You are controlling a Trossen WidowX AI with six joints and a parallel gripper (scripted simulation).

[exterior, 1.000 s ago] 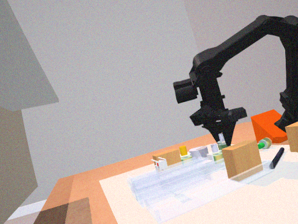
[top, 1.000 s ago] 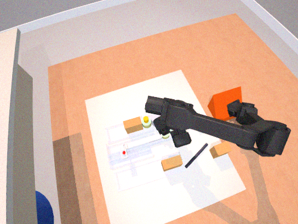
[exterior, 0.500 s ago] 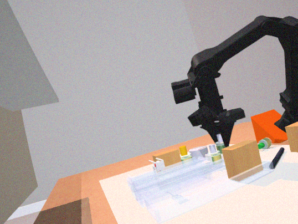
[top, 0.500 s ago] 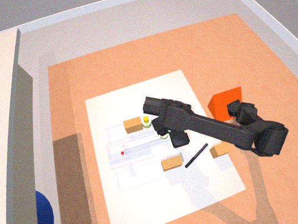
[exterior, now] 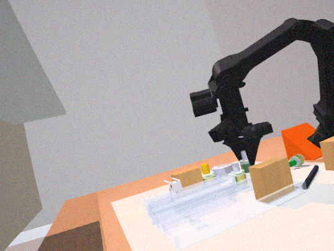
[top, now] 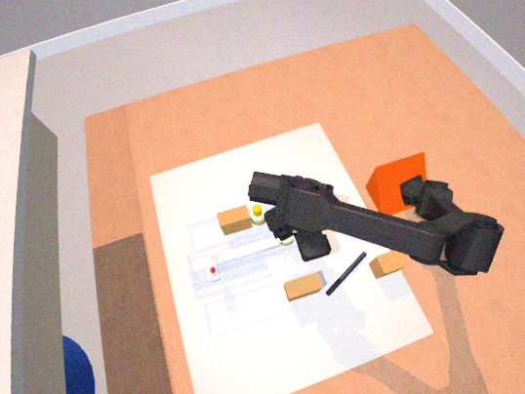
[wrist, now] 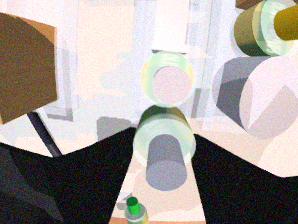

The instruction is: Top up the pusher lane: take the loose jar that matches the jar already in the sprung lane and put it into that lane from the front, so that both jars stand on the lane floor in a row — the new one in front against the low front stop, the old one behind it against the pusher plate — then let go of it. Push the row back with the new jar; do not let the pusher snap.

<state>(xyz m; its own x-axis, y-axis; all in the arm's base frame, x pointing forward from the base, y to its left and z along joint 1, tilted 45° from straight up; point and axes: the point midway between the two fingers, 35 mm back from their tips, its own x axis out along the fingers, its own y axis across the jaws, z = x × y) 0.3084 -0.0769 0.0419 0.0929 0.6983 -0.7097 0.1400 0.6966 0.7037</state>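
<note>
My gripper tip is now 7 cm short of the white mat, 1 cm to the left of it and 5 cm above it. Round my gripper tip: grey disc: 2 cm ahead, 8 cm to the right, 2 cm below; clear plastic lane: 17 cm ahead, 1 cm to the left, 3 cm below; dark rod: 6 cm behind, 13 cm to the left, 4 cm below.
</note>
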